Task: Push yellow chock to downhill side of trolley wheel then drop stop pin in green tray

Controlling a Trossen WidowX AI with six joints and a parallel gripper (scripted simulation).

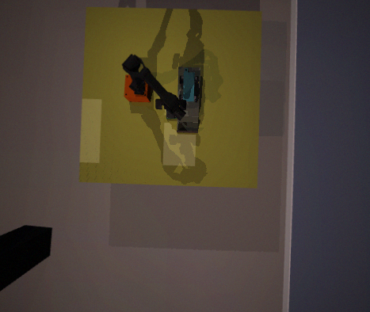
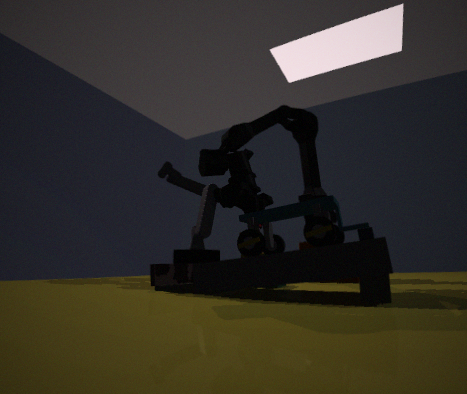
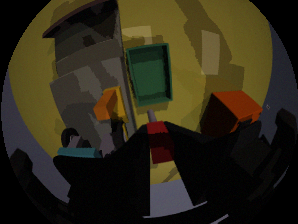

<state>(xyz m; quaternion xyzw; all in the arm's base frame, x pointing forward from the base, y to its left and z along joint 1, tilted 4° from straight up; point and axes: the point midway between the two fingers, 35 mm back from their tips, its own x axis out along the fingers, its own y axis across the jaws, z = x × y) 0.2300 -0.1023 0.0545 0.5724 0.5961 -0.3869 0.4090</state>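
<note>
My gripper tip is now 5 cm short of the yellow chock, 5 cm above it and 1 cm to the right of it. The rest, counted from my gripper tip: red-headed stop pin right at my gripper tip; then trolley 12 cm to the left, 10 cm ahead, 2 cm below.
</note>
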